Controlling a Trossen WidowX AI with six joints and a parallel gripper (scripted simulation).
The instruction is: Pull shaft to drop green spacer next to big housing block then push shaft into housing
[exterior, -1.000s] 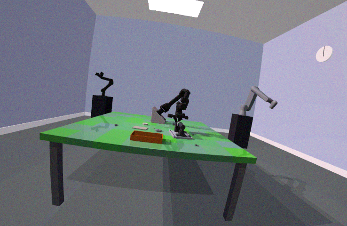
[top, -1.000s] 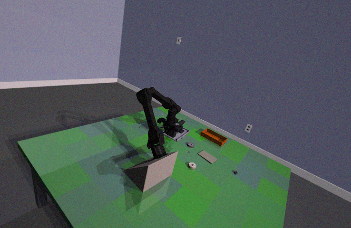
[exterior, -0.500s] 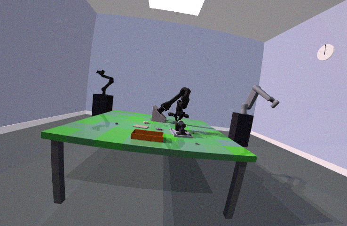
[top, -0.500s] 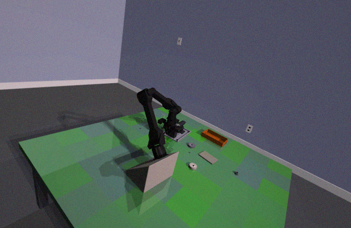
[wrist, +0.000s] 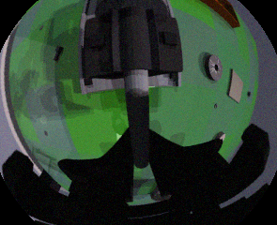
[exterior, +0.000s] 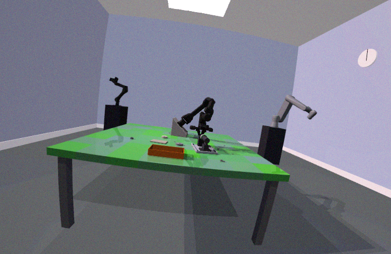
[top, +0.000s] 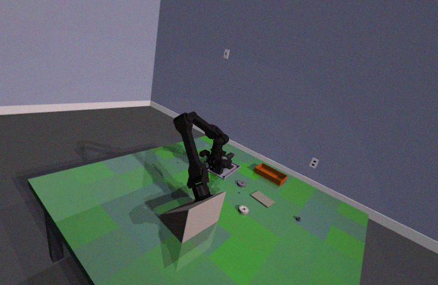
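Right now my gripper tip is 130 mm short of the thin green spacer, 30 mm to the right of it and 30 mm below it. Round my gripper tip: white ring (310 mm to the right, 60 mm behind, 40 mm below); then grey washer (150 mm to the right, 120 mm ahead, 40 mm below); then flat grey plate (310 mm to the right, 120 mm ahead, 40 mm below).
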